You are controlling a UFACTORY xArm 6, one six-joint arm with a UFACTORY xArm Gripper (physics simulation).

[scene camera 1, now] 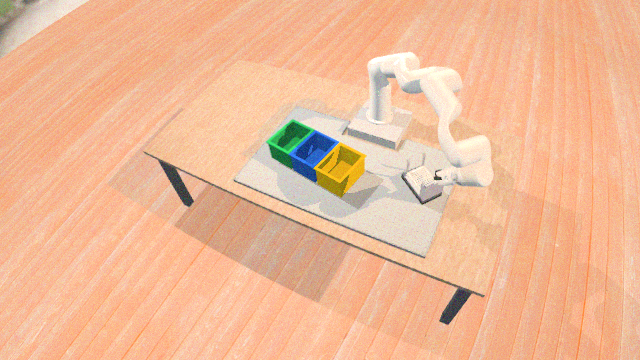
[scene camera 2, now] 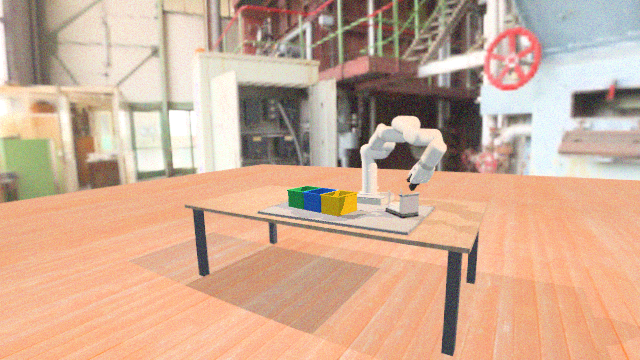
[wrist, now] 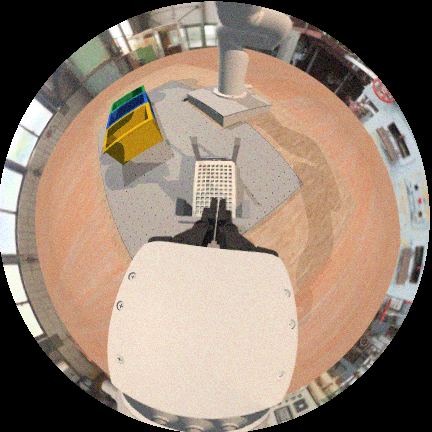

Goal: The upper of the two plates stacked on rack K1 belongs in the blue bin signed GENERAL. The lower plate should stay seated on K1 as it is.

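Seen in the pictures: gripper, fingertip midpoint: (scene camera 1: 437, 174) (scene camera 2: 411, 188) (wrist: 217, 208); arm's base, origin of the base link: (scene camera 1: 379, 116) (scene camera 2: 369, 193) (wrist: 229, 92).
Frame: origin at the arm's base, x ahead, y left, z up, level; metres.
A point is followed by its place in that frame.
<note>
A white plate with a grid of wells (scene camera 1: 419, 175) {z 0.018, x 0.264, y 0.298 m} (wrist: 212, 180) {z 0.016, x 0.272, y 0.307 m} lies flat on rack K1, which has a dark base (scene camera 1: 425, 200) {z -0.012, x 0.345, y 0.360 m} (scene camera 2: 401, 214) {z -0.015, x 0.349, y 0.344 m} and a pale upright panel. The lower plate is hidden beneath or cannot be told apart. My gripper (scene camera 1: 438, 175) {z 0.110, x 0.305, y 0.375 m} (scene camera 2: 411, 184) {z 0.110, x 0.305, y 0.375 m} (wrist: 217, 208) {z 0.110, x 0.305, y 0.375 m} is shut and empty. It hangs above the rack, and its fingertips overlap the near end of the gridded plate in the wrist view. The blue bin (scene camera 1: 314, 151) {z -0.025, x 0.310, y -0.166 m} (scene camera 2: 313, 201) {z 0.024, x 0.447, y -0.118 m} (wrist: 129, 109) {z 0.027, x 0.361, y -0.175 m} stands in the middle of a row of three bins; its sign is not readable.
The green bin (scene camera 1: 281, 152) {z 0.045, x 0.429, y -0.245 m} (scene camera 2: 296, 198) {z 0.024, x 0.428, y -0.251 m} and the yellow bin (scene camera 1: 332, 180) {z 0.049, x 0.464, y 0.018 m} (scene camera 2: 334, 204) {z 0.026, x 0.466, y 0.029 m} (wrist: 142, 145) {z -0.010, x 0.374, y 0.068 m} adjoin the blue one on either side. The yellow bin is nearest the rack. All stand on a grey perforated mat (scene camera 1: 395, 227) {z -0.032, x 0.496, y 0.301 m} (wrist: 270, 177) {z -0.032, x 0.126, y 0.360 m}. The arm's base block (scene camera 1: 372, 135) {z 0.001, x 0.132, y 0.026 m} is behind.
</note>
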